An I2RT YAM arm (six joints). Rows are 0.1 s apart.
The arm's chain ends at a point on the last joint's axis. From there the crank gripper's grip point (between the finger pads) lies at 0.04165 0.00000 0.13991 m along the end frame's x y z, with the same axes.
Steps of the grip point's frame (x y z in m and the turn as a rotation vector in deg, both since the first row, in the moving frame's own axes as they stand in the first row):
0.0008 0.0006 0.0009 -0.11 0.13 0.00
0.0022 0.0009 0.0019 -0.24 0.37 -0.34
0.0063 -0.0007 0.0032 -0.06 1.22 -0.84
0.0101 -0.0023 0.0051 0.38 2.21 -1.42
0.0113 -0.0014 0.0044 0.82 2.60 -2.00
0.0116 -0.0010 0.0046 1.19 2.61 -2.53
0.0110 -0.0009 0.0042 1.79 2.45 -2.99
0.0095 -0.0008 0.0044 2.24 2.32 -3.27
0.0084 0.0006 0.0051 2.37 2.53 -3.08
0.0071 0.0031 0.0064 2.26 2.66 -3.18
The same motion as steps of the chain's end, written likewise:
0.0005 0.0003 0.0010 -0.11 0.13 0.00
0.0013 0.0006 0.0022 -0.24 0.37 -0.34
0.0033 -0.0002 0.0041 -0.06 1.22 -0.84
0.0048 -0.0003 0.0068 0.38 2.21 -1.42
0.0051 0.0022 0.0065 0.82 2.60 -2.00
0.0054 0.0039 0.0067 1.19 2.61 -2.53
0.0052 0.0058 0.0062 1.79 2.45 -2.99
0.0041 0.0072 0.0064 2.24 2.32 -3.27
0.0025 0.0087 0.0072 2.37 2.53 -3.08
0.0009 0.0111 0.0086 2.26 2.66 -3.18

